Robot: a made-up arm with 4 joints. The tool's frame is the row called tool. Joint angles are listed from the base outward. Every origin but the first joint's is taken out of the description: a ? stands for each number. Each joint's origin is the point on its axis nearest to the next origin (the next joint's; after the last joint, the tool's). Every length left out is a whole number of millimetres.
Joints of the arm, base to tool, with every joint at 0 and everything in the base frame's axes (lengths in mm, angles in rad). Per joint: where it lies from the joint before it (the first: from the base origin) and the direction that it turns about. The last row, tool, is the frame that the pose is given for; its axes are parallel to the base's.
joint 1: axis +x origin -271 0 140
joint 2: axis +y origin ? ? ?
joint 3: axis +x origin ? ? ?
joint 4: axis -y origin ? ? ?
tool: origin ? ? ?
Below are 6 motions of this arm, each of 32 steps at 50 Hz.
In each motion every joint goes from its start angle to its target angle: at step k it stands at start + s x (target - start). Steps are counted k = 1, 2, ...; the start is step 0. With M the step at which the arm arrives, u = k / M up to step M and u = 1 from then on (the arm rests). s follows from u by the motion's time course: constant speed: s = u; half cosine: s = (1 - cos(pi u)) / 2; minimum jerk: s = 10 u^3 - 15 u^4 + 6 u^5.
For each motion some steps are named. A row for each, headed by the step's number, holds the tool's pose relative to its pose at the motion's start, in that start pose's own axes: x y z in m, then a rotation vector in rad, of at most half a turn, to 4 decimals.
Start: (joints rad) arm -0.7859 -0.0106 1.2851 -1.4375
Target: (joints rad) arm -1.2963 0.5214 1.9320 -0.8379
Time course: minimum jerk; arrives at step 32
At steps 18, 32:
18: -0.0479 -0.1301 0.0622 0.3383 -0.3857 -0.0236
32: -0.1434 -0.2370 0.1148 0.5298 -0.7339 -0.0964

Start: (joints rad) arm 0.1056 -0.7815 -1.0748 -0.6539
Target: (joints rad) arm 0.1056 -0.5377 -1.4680 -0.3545
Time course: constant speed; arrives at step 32
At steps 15, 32:
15: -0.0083 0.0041 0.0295 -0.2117 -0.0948 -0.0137
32: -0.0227 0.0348 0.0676 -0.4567 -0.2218 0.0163

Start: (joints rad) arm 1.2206 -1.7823 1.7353 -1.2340
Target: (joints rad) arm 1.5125 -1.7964 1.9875 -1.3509
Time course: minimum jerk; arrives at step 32
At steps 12, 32:
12: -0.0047 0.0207 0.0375 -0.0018 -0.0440 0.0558
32: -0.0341 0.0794 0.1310 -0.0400 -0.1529 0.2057

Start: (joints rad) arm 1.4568 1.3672 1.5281 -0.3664
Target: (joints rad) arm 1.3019 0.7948 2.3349 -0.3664
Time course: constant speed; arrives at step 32
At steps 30, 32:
30: -0.0253 0.3698 0.0683 0.4251 0.0538 0.7624
32: -0.0367 0.3912 0.0705 0.4486 0.0735 0.8106

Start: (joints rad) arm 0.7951 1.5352 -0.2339 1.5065
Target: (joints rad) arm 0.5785 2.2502 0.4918 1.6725
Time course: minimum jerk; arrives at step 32
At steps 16, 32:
16: -0.1129 -0.1004 -0.0350 -0.0807 0.2825 -0.3752
32: -0.2418 -0.1766 0.0056 -0.3189 0.5402 -0.7489

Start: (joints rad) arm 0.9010 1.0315 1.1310 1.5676
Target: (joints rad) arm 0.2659 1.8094 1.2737 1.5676
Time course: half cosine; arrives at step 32
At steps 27, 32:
27: 0.0369 -0.1287 0.1665 -0.8795 -0.3018 -0.0219
32: 0.0358 -0.1311 0.1811 -0.9320 -0.3298 -0.0364

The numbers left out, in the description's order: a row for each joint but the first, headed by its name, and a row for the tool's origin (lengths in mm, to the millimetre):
joint 2: 0 198 -8
joint 3: 168 0 -102
joint 4: 0 -64 -50
tool: 323 0 -15

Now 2 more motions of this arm.
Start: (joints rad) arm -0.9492 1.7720 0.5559 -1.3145
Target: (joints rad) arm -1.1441 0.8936 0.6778 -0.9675
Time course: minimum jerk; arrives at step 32
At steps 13, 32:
13: -0.0567 0.0489 0.1890 -0.0851 -0.3905 0.0733
32: -0.3445 0.1680 0.4439 -0.2964 -1.1706 0.2108

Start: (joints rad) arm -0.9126 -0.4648 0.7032 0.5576
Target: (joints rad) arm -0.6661 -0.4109 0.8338 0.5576
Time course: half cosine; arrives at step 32
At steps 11, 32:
11: 0.0019 -0.0116 0.0008 0.0625 -0.0083 -0.0755
32: 0.0018 -0.0410 -0.0009 0.2405 -0.0342 -0.2829

